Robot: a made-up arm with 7 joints.
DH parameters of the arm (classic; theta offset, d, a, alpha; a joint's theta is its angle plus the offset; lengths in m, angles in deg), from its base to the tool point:
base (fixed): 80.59 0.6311 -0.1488 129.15
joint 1: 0 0.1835 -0.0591 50.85
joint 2: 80.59 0.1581 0.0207 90
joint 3: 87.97 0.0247 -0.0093 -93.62
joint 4: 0 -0.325 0.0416 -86.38
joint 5: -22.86 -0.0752 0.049 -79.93
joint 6: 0 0.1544 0.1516 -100.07
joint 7: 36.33 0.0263 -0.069 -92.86
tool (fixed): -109.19 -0.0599 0 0
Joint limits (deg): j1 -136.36..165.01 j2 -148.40..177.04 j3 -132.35..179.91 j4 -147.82..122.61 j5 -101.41..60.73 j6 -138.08..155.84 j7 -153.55..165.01
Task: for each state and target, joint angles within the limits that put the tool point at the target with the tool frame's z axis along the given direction. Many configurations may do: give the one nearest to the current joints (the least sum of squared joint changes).
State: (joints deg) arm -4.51 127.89 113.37 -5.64 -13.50 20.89 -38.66
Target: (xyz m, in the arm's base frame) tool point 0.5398 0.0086 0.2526 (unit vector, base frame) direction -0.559 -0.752 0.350
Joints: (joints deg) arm 7.53 128.17 141.57 -5.67 -10.00 30.82 -50.79
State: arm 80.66 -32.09 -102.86 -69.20 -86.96 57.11 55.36
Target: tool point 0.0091 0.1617 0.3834 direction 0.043 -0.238 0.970
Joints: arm 74.80 -38.09 -119.50 -88.24 -101.28 42.42 74.60
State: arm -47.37 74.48 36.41 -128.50 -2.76 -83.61 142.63
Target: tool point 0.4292 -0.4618 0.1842 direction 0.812 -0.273 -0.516
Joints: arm -40.32 77.45 47.87 -117.42 -0.82 -94.36 150.77
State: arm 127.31 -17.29 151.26 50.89 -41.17 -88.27 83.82
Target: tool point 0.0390 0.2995 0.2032 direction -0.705 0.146 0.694
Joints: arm 100.93 -19.45 153.09 44.08 -20.03 -93.02 66.85
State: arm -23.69 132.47 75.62 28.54 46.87 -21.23 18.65
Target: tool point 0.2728 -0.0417 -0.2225 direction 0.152 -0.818 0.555
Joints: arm -5.97 135.36 113.40 38.09 53.05 -22.71 38.66
